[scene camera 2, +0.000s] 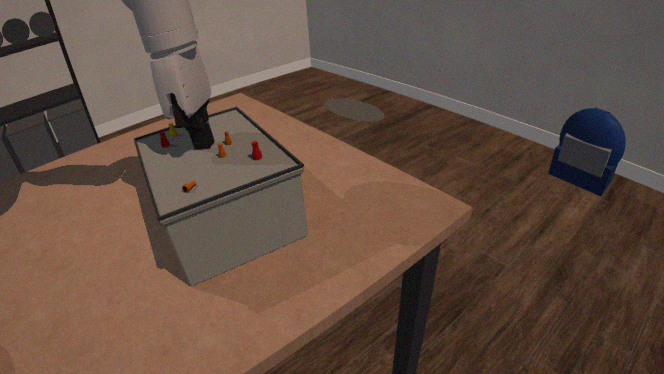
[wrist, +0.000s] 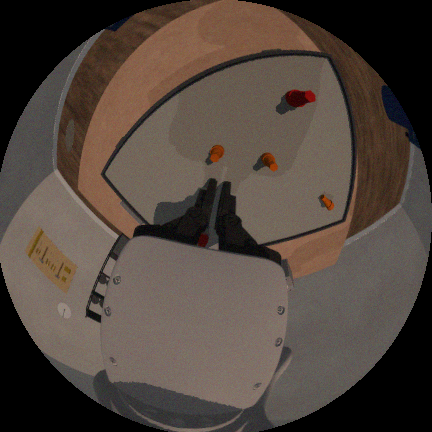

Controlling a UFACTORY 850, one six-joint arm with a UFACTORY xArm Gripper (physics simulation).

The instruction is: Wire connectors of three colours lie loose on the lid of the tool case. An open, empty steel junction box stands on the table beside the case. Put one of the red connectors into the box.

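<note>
My gripper [scene camera 2: 202,145] [wrist: 217,190] is shut low over the lid [scene camera 2: 170,172] [wrist: 195,110] of the tool case, its fingertips nearly together. Grey lid shows through the narrow gap, and I see no connector in it. One red connector [scene camera 2: 256,151] [wrist: 298,98] stands toward the right in the scene view. Another red connector [scene camera 2: 164,140] [wrist: 203,240] stands left of the fingers, mostly hidden in the wrist view. The area behind the fingers and under the hand is hidden. The junction box does not show in the scene view; a pale metal edge [wrist: 131,212] beside the case may be part of it.
Two orange connectors [scene camera 2: 221,150] [scene camera 2: 227,138] [wrist: 216,153] [wrist: 269,161] stand close to the fingers. A third orange connector [scene camera 2: 189,186] [wrist: 327,202] lies on its side. A yellow connector [scene camera 2: 172,130] stands at the back left. The lid has a dark raised rim.
</note>
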